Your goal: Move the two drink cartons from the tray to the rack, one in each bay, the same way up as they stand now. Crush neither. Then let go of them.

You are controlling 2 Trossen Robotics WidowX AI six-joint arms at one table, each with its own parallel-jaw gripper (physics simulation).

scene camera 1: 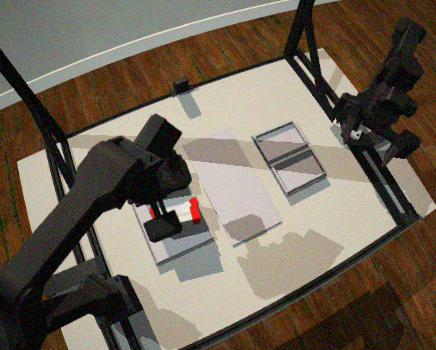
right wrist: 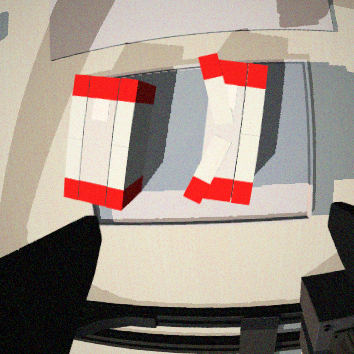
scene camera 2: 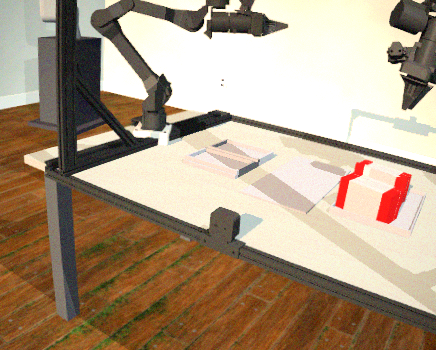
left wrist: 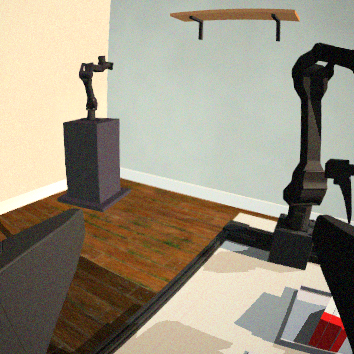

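Two red-and-white drink cartons stand on the grey tray. In the right wrist view the left carton looks square, and the right carton has buckled, skewed panels on its left side. Both show in scene camera 2, the nearer carton in front of the other carton. My right gripper is open and empty above the tray, clear of both cartons. It hides part of them in scene camera 1, where one carton shows. My left gripper is open and empty, high at the table's edge.
The two-bay rack lies low on the table, both bays empty. A flat pale mat lies between tray and rack. A small black block sits on the table's frame.
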